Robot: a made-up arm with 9 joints. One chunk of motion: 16 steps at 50 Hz.
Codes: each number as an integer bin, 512 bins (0 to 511) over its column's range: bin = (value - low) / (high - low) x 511, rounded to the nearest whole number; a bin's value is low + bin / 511 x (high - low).
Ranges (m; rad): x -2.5..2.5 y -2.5..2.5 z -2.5..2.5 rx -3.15..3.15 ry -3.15..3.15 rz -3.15..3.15
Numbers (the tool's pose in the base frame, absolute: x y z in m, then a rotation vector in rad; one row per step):
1: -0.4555 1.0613 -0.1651 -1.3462 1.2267 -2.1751
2: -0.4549 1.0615 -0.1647 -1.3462 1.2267 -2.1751
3: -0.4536 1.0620 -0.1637 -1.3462 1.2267 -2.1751
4: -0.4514 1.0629 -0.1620 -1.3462 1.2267 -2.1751
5: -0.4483 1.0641 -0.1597 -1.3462 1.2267 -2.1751
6: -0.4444 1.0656 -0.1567 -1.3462 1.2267 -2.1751
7: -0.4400 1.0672 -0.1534 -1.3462 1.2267 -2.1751
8: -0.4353 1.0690 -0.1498 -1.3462 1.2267 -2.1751
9: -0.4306 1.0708 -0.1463 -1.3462 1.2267 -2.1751
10: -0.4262 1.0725 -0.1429 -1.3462 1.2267 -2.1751
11: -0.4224 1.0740 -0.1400 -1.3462 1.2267 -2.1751
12: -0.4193 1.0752 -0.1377 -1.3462 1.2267 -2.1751
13: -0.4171 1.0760 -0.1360 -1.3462 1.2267 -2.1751
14: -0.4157 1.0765 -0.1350 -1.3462 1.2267 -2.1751
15: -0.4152 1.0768 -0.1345 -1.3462 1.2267 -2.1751
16: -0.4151 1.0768 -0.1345 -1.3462 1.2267 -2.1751
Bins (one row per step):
1: 209 364 239 146 355 79
2: 209 364 239 146 355 79
3: 209 364 239 146 355 79
4: 209 364 239 146 355 79
5: 210 364 239 146 355 79
6: 210 364 239 146 355 79
7: 211 365 240 146 355 79
8: 211 365 240 146 355 79
9: 211 365 241 146 355 79
10: 212 365 241 146 355 79
11: 212 365 241 146 355 79
12: 213 365 241 146 355 79
13: 213 365 242 146 355 79
14: 213 366 242 146 355 79
15: 213 366 242 146 355 79
16: 213 366 242 146 355 79

